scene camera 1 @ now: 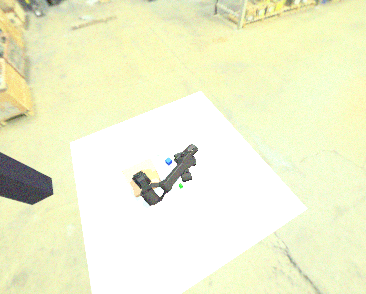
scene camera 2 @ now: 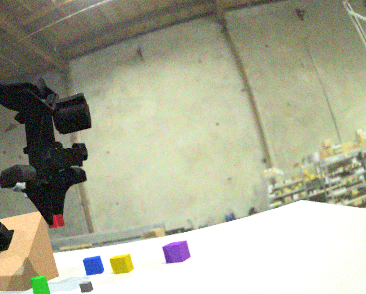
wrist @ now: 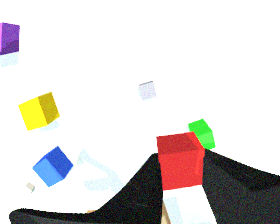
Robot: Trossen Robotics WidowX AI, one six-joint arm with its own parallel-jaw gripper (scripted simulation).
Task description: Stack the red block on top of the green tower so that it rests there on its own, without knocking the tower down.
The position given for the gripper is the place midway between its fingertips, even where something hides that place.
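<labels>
A red block (wrist: 180, 154) is held by the gripper (scene camera 2: 55, 224).
</labels>
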